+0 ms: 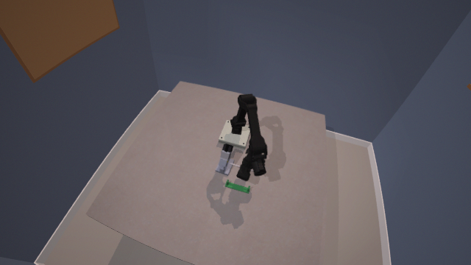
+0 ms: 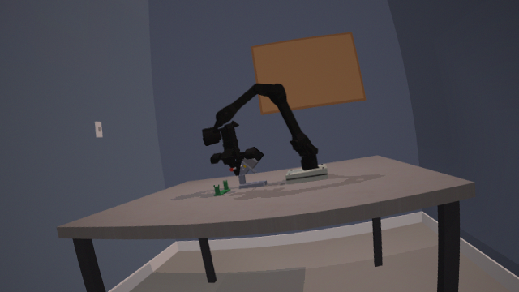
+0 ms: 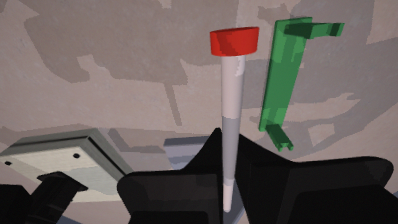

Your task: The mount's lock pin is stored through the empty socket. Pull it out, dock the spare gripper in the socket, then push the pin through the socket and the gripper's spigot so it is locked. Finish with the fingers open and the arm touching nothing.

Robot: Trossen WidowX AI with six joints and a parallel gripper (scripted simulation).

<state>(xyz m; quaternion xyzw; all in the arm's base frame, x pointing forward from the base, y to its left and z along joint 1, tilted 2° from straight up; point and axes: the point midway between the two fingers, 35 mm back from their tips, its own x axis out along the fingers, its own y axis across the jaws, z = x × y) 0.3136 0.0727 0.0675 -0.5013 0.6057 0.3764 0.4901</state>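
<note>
Now: the mount block 110 mm to the right of my gripper tip, 30 mm behind it and 10 mm below it. Also, from my gripper tip: spare gripper 100 mm to the right, 60 mm behind, 50 mm above; then green cradle 80 mm ahead, 40 mm below, 10 mm to the right.
</note>
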